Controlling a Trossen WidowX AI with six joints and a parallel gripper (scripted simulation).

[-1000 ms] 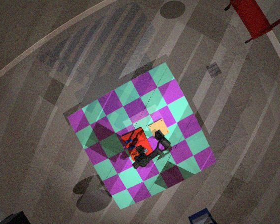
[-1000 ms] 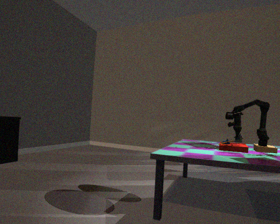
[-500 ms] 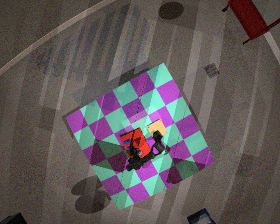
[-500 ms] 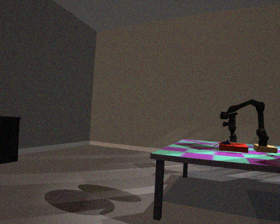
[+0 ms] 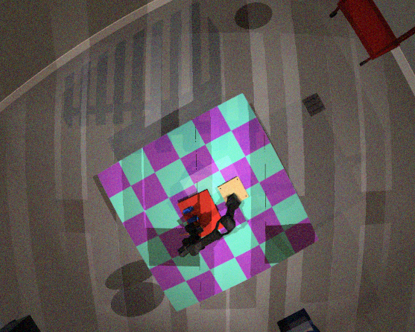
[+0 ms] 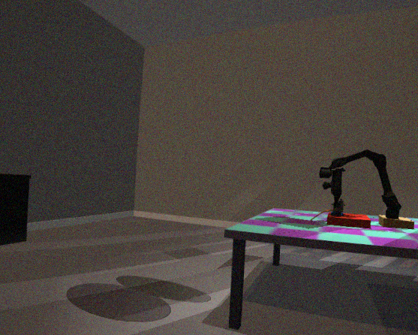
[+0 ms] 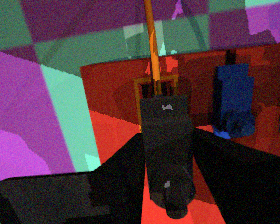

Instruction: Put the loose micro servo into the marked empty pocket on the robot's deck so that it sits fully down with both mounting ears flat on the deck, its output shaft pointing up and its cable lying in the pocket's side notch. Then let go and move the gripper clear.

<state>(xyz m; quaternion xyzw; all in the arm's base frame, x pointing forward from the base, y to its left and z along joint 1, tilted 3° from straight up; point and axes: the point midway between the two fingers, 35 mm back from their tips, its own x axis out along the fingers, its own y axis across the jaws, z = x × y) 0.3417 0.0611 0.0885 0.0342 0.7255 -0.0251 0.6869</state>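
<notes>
The red deck lies 120 mm behind my gripper tip, 70 mm to the right of it and 100 mm below it.
</notes>
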